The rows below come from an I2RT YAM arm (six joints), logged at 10 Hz.
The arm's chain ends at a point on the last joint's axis. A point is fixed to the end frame.
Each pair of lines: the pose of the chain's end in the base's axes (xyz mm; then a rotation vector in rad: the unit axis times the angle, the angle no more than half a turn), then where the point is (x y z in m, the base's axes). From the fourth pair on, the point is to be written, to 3 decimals.
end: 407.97, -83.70, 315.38, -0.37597, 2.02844, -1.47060
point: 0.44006 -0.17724 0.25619
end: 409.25, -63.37, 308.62, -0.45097, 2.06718, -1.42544
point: 0.44172 -0.15417 0.24550
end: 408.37, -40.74, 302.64, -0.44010, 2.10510, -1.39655
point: 0.43886 -0.12977 0.23610
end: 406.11, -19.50, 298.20, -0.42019, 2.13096, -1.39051
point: 0.434 -0.108 0.230
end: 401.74, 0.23, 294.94, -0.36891, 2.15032, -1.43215
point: 0.425 -0.090 0.228
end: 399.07, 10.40, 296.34, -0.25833, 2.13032, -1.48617
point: 0.419 -0.083 0.232
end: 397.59, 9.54, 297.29, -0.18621, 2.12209, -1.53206
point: 0.414 -0.086 0.235
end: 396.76, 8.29, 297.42, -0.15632, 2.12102, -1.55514
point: 0.411 -0.088 0.236
